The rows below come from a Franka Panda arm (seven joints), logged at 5 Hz.
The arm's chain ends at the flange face. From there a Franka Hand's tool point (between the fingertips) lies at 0.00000 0.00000 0.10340 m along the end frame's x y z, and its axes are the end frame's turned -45 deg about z.
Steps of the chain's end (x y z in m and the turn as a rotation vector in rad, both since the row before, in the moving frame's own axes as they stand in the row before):
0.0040, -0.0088, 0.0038, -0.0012, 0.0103, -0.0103
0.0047, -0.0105, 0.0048, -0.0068, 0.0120, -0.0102
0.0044, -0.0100, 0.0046, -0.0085, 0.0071, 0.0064
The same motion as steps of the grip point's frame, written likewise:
0.0097, -0.0026, 0.0038, -0.0081, 0.0064, -0.0103
0.0111, -0.0027, 0.0048, -0.0133, 0.0037, -0.0102
0.0101, -0.0028, 0.0046, -0.0110, -0.0010, 0.0064

